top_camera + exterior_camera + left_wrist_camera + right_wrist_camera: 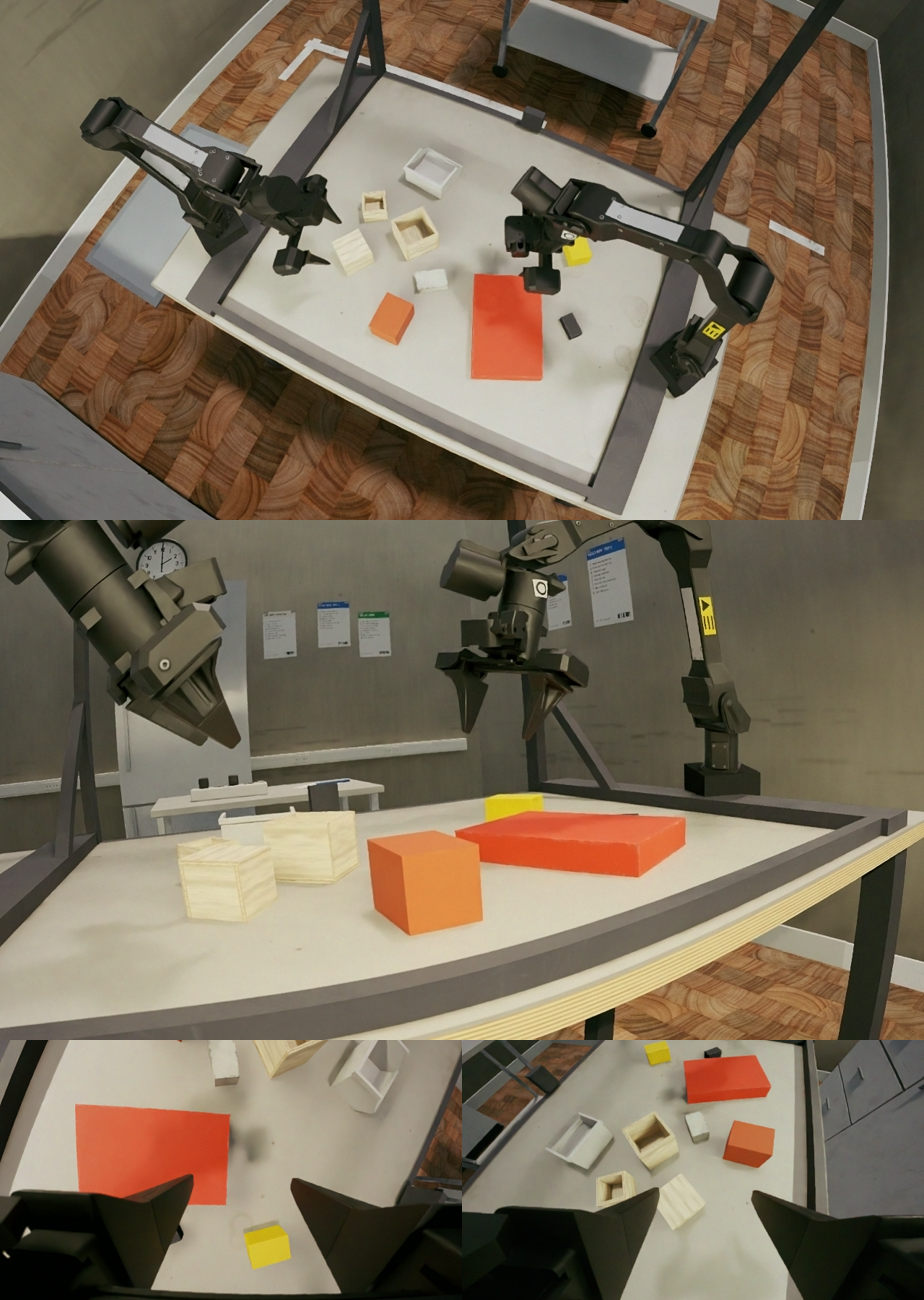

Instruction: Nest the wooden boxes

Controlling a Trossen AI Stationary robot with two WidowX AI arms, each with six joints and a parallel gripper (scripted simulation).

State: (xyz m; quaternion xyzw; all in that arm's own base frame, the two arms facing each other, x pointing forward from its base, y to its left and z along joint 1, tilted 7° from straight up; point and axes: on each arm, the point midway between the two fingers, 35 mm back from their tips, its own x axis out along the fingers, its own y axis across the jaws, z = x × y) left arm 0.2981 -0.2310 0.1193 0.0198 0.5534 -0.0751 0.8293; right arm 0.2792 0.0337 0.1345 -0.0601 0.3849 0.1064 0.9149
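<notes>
My right hand is 40 mm past the medium wooden box, 20 mm to the right of it and 130 mm above it. From my right hand the other things lie so: small wooden box 160 mm behind, 30 mm to the left, 160 mm below; largest wooden box 120 mm behind, 140 mm to the left, 150 mm below; orange cube 70 mm ahead, 150 mm to the left, 140 mm below.
</notes>
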